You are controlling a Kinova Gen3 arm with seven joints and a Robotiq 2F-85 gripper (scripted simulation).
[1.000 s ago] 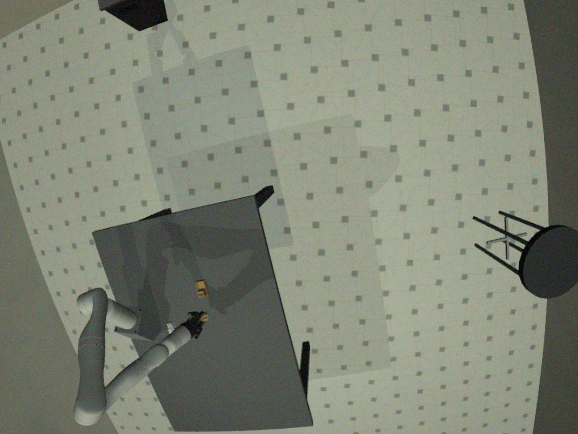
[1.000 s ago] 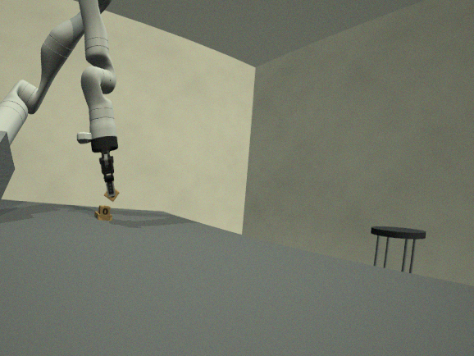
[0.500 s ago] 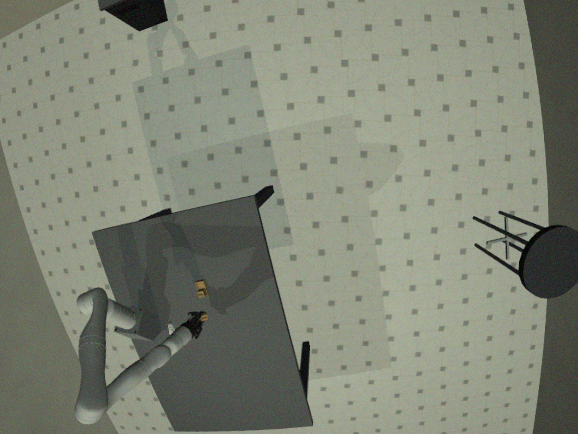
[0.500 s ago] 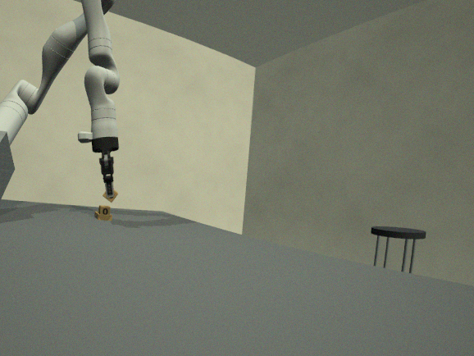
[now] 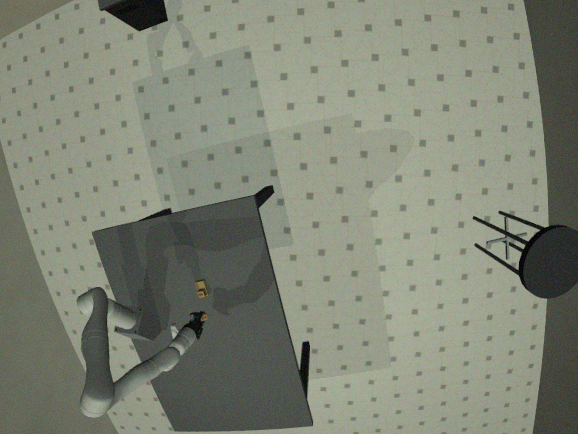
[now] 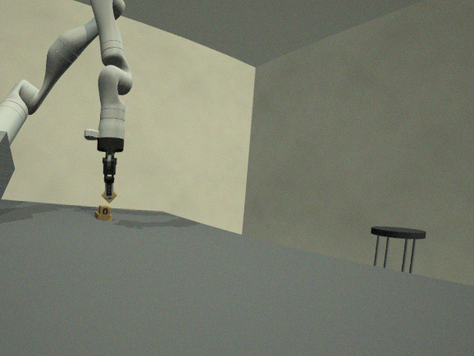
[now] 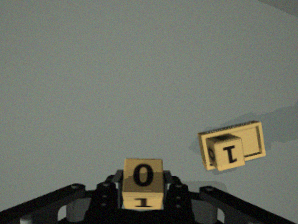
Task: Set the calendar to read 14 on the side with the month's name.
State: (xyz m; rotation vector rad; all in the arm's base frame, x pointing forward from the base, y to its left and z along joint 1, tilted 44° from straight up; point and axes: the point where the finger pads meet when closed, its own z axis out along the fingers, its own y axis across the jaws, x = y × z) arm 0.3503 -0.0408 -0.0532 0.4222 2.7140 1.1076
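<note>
Right now the wooden tray is 11 cm to the left of my hand and 8 cm below it. Round my hand: number cube 1 cm below.
</note>
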